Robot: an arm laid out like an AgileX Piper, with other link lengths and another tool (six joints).
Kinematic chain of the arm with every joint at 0, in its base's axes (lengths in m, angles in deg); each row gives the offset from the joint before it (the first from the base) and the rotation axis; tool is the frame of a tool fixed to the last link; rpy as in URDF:
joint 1: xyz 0 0 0.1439 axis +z
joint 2: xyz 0 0 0 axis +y
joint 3: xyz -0.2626 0 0.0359 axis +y
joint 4: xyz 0.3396 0 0.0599 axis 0.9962 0 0.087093
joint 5: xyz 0 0 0 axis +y
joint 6: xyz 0.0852 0 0.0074 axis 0.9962 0 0.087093
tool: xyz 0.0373 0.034 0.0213 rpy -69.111 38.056 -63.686
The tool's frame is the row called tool.
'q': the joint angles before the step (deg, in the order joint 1, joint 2, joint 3, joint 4, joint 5, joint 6). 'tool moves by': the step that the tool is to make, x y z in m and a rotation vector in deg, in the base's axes. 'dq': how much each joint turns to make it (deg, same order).
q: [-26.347, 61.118, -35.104, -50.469, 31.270, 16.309]
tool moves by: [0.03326, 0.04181, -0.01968, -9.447, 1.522, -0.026]
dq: [15.112, 6.551, 0.000, -23.032, 12.058, 25.595]
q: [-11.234, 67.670, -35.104, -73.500, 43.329, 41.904]
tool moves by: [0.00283, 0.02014, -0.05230, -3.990, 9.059, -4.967]
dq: [7.543, 10.284, 0.000, -2.059, 12.344, 6.874]
